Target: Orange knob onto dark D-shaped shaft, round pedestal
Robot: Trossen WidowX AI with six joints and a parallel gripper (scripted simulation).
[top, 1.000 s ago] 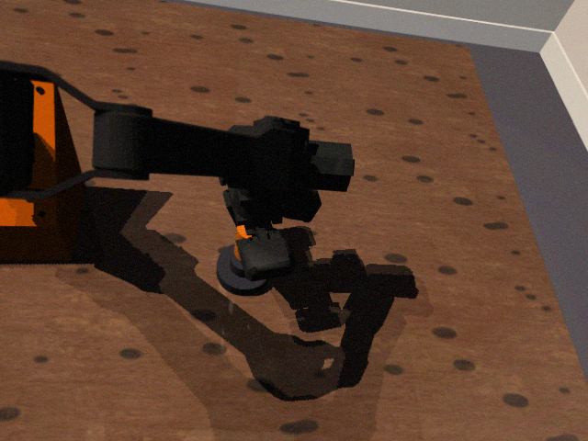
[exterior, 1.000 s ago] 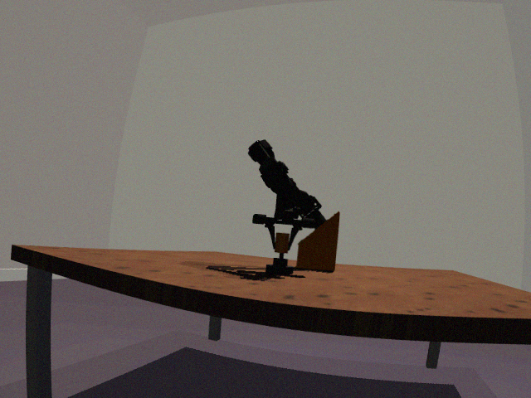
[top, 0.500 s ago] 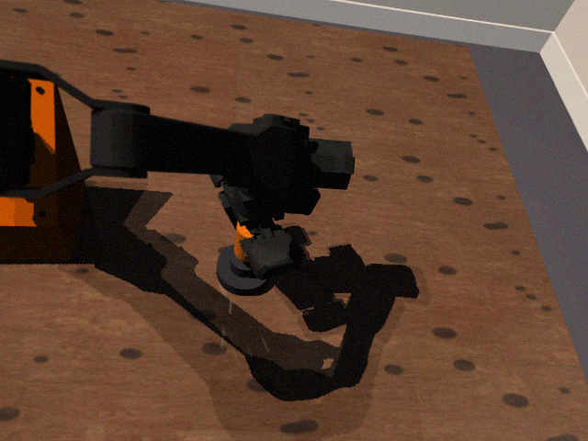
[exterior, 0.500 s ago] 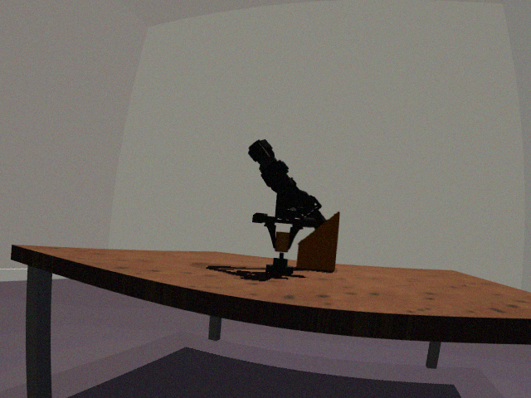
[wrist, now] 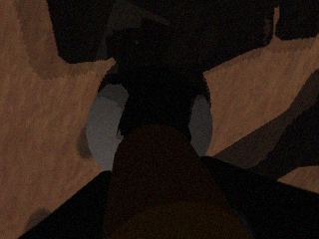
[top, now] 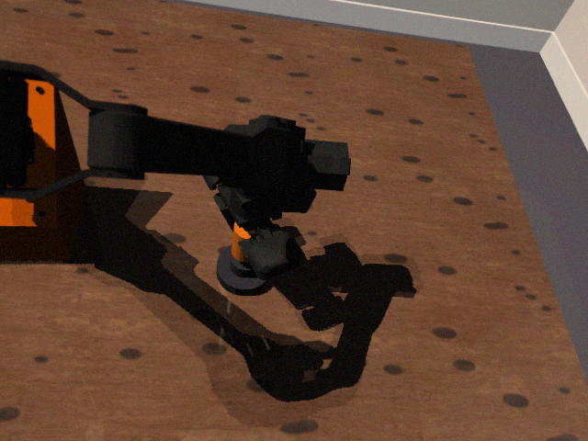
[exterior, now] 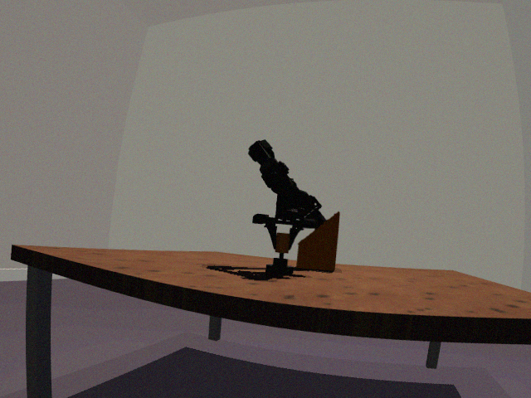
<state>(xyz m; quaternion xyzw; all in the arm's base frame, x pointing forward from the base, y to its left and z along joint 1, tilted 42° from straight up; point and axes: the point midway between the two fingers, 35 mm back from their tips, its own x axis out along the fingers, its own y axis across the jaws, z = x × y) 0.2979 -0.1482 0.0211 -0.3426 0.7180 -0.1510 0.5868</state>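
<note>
Right now my gripper tip is 20 mm below the knob. Also, from my gripper tip: dark pedestal 40 mm below.
</note>
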